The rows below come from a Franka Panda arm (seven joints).
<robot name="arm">
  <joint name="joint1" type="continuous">
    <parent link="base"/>
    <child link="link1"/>
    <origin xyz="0 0 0.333" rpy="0 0 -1.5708"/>
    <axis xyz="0 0 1"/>
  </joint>
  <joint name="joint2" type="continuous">
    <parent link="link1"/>
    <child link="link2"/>
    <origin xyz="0 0 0" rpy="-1.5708 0 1.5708"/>
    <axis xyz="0 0 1"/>
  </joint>
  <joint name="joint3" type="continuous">
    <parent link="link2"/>
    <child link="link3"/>
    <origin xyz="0 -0.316 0" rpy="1.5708 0 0"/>
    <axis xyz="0 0 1"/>
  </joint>
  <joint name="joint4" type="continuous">
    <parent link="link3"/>
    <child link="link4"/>
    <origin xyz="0.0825 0 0" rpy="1.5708 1.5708 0"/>
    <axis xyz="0 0 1"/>
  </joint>
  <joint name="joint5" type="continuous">
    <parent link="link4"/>
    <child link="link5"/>
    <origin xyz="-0.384 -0.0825 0" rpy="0 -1.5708 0"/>
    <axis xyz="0 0 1"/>
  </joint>
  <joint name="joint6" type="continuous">
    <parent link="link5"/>
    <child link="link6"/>
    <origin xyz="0 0 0" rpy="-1.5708 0 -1.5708"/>
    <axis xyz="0 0 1"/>
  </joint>
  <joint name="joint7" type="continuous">
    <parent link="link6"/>
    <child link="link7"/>
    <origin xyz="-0.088 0 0" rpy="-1.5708 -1.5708 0"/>
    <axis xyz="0 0 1"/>
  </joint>
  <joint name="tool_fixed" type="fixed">
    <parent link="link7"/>
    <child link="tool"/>
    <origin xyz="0 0 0.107" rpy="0 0 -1.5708"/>
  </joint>
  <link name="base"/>
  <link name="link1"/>
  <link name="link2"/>
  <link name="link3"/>
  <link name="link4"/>
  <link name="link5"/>
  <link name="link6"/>
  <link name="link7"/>
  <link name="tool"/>
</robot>
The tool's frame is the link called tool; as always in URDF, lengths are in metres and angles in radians. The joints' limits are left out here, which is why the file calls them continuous.
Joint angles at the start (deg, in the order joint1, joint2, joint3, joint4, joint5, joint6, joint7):
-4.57, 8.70, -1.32, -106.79, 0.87, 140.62, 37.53
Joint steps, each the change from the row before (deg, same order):
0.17, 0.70, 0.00, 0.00, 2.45, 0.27, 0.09
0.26, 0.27, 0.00, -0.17, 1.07, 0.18, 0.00
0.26, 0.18, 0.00, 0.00, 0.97, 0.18, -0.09
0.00, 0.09, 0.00, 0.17, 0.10, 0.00, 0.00
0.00, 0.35, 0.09, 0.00, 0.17, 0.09, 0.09
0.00, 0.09, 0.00, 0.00, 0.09, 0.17, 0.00
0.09, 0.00, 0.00, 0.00, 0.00, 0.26, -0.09
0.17, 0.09, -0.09, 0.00, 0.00, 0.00, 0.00
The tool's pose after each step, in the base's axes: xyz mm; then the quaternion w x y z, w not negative. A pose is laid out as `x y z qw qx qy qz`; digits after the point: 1 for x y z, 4 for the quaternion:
635.5 -63.0 475.4 0.0788 -0.9010 0.3768 -0.1999
636.2 -60.2 471.3 0.0855 -0.8999 0.3804 -0.1955
637.1 -57.4 469.7 0.0920 -0.8987 0.3826 -0.1936
637.8 -57.4 470.2 0.0928 -0.8984 0.3830 -0.1940
638.8 -56.6 466.4 0.0935 -0.8984 0.3841 -0.1914
639.1 -56.6 465.8 0.0942 -0.8980 0.3846 -0.1919
639.5 -55.7 466.4 0.0948 -0.8981 0.3831 -0.1941
639.8 -54.8 465.4 0.0945 -0.8985 0.3825 -0.1933

